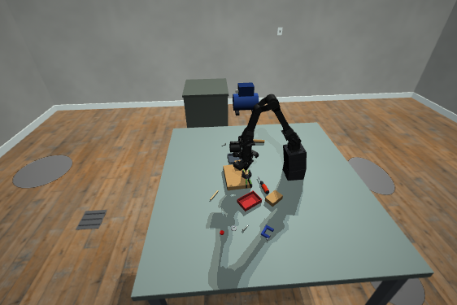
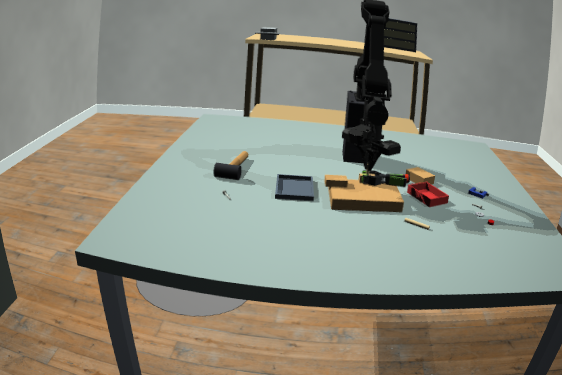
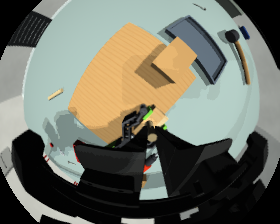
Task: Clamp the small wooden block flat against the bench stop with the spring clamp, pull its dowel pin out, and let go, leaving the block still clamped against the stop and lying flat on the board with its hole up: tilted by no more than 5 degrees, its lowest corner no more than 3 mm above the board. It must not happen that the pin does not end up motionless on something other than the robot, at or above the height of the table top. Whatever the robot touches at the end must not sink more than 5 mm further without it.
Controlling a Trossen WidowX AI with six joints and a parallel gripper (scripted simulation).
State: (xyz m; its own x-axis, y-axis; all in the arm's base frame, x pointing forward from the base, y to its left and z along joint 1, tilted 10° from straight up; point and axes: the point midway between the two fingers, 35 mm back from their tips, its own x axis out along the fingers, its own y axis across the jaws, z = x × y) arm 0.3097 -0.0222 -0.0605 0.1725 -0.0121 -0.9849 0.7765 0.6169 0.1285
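Right now the dowel pin is 4 cm below my hand. Round my hand: red tray 20 cm to the left, 10 cm below, 2 cm ahead; then wooden board 9 cm below, 6 cm ahead, 1 cm to the right; then dark tray 20 cm to the right, 10 cm below.
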